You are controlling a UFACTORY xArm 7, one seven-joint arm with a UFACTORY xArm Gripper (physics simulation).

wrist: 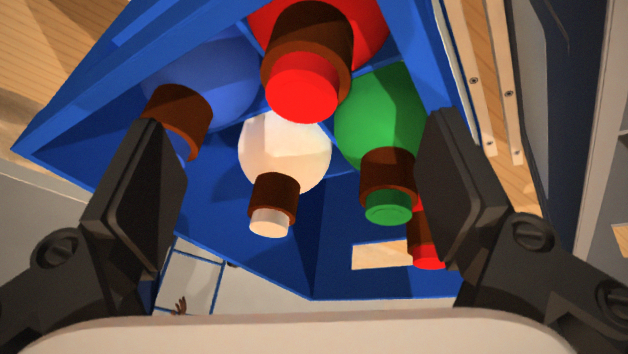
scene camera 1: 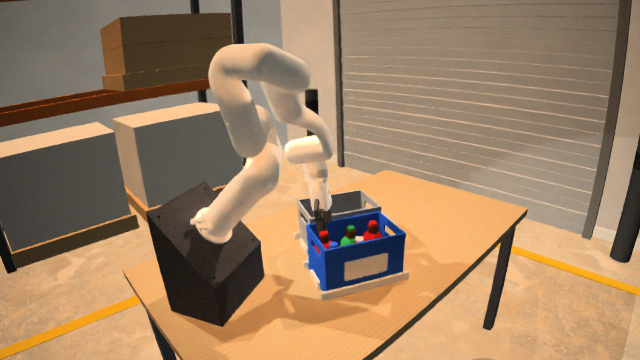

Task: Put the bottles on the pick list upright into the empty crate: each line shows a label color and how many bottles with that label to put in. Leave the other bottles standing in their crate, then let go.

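Places are measured from the arm's base along level axes (x down, y right, z back), in centimetres.
Pixels of known places: gripper, between the fingertips: [wrist: 296,144] [scene camera 1: 324,226]; arm's base, origin of its link: [scene camera 1: 213,226].
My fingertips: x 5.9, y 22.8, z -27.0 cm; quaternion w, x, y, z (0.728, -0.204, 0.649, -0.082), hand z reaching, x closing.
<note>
For each thing: its top centre in the pictures, then the offset to it from my fingertips. "spot": a spot on its surface instead. Level surfaces: height alone.
- blue crate, centre of its top: [wrist: 319,242] [scene camera 1: 355,229] dx +0.5, dy +8.8, dz -4.4 cm
- grey crate, a spot on its surface: [scene camera 1: 345,202] spot: dx +4.8, dy -10.1, dz -30.1 cm
- wooden table, height of its surface: dx +18.1 cm
The blue crate [scene camera 1: 336,270] [wrist: 312,289] holds upright bottles: a near red one [scene camera 1: 324,237] [wrist: 302,95], a green one [scene camera 1: 350,233] [wrist: 388,200], a blue one [scene camera 1: 333,244] [wrist: 215,85], a white one [scene camera 1: 359,239] [wrist: 280,145] and a far red one [scene camera 1: 372,228] [wrist: 428,256]. The grey crate [scene camera 1: 345,202] stands behind it and no bottles show inside. My gripper [scene camera 1: 322,216] [wrist: 296,144] is open, above the back left of the blue crate. In the wrist view the near red cap lies between the fingers; the left finger partly covers the blue bottle's neck. Pick list text is not legible.
The crates stand close together on the wooden table [scene camera 1: 450,215], with pale strips [scene camera 1: 365,286] along their base. The arm's black pedestal [scene camera 1: 200,265] is at the left. The blue crate's high walls and inner dividers surround the bottles. A roller door [scene camera 1: 475,100] is behind.
</note>
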